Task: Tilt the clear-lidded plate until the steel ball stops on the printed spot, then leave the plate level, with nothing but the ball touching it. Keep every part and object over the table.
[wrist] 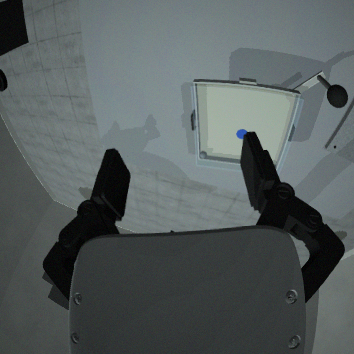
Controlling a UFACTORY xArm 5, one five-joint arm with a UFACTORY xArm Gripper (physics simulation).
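The clear-lidded plate [220, 110] has a pale floor, dark edges and a clear rim, right of centre in the wrist view. The blue printed spot [241, 134] is near its middle, right beside the tip of the right finger in the picture. The steel ball [203, 155] is small and grey, in the plate's lower left corner, away from the spot. My gripper [180, 153] is wide open with nothing between its fingers. The right finger covers part of the plate's lower edge; I cannot tell the height between them.
A pale arm [311, 81] with a black knob [337, 96] extends from the plate's upper right corner. A grey panel with a dark edge is at the right. A black object [11, 27] is at the upper left. The table's curved edge runs along the lower left.
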